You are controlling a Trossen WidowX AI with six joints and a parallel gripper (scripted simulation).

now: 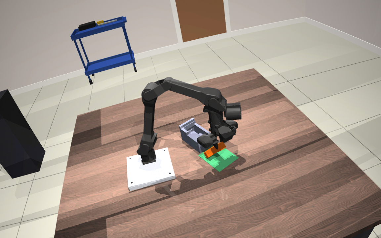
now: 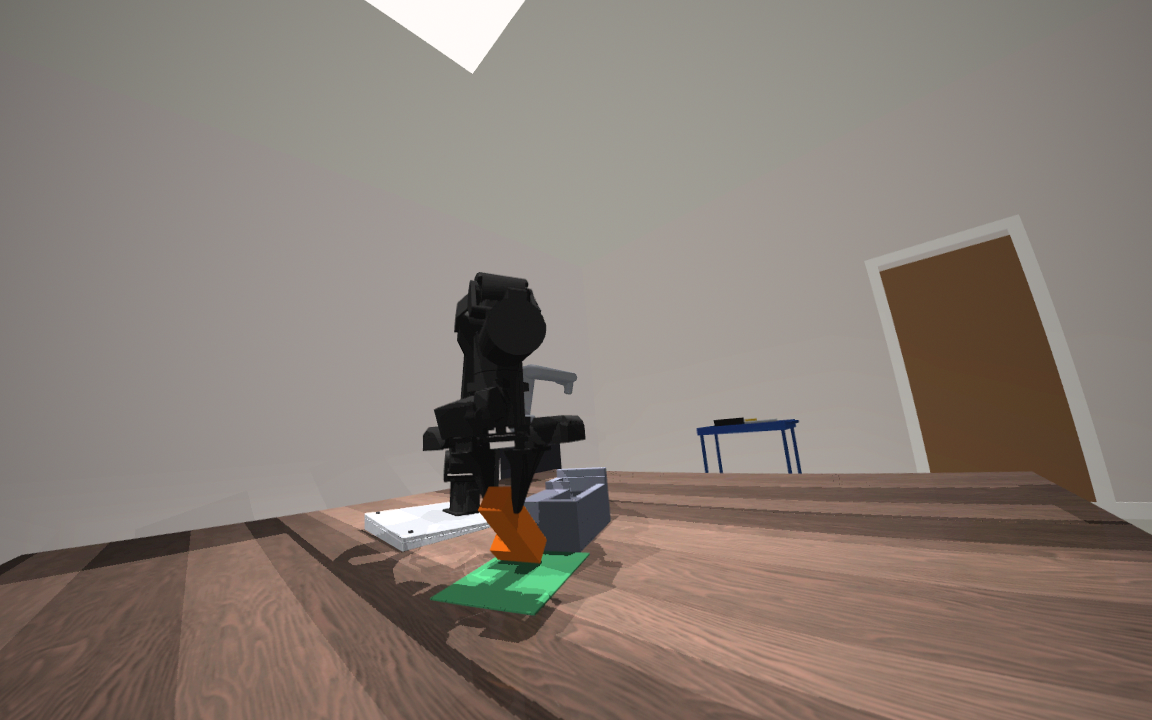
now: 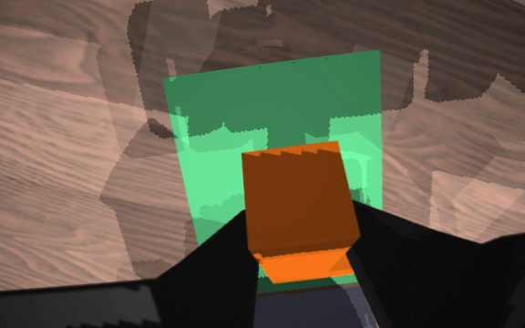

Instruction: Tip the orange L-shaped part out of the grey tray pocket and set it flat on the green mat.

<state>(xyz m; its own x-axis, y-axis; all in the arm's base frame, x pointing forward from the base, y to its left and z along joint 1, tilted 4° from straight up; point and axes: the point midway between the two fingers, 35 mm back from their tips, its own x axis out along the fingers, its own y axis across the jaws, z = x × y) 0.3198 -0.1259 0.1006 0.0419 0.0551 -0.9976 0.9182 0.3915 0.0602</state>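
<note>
Right now my gripper tip is 3 cm past the orange L-shaped part, 3 cm above it and 2 cm to the right of it. Round my gripper tip: green mat 9 cm below, 2 cm to the left, 1 cm behind.
</note>
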